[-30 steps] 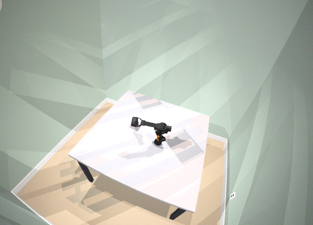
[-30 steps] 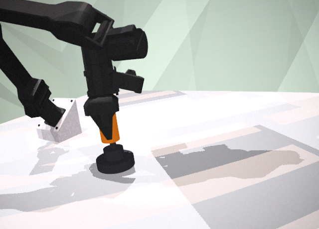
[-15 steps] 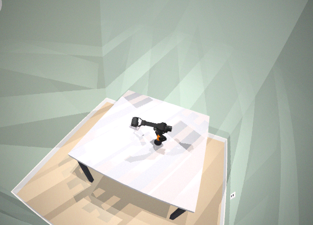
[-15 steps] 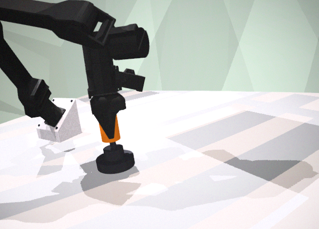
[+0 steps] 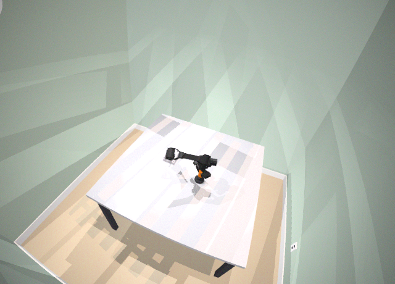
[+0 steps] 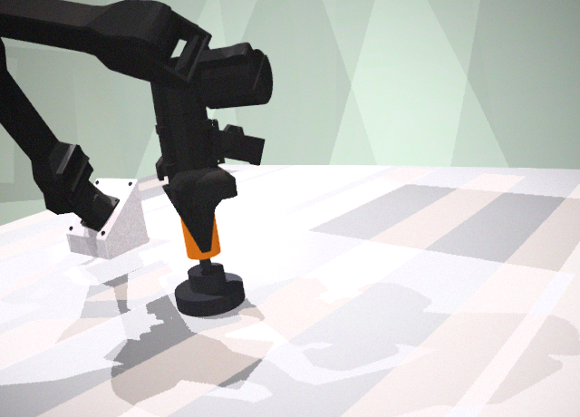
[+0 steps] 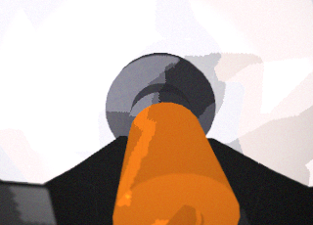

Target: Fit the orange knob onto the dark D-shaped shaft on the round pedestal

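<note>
The orange knob is 20 mm above my gripper tip. Round my gripper tip: dark round pedestal 40 mm below.
</note>
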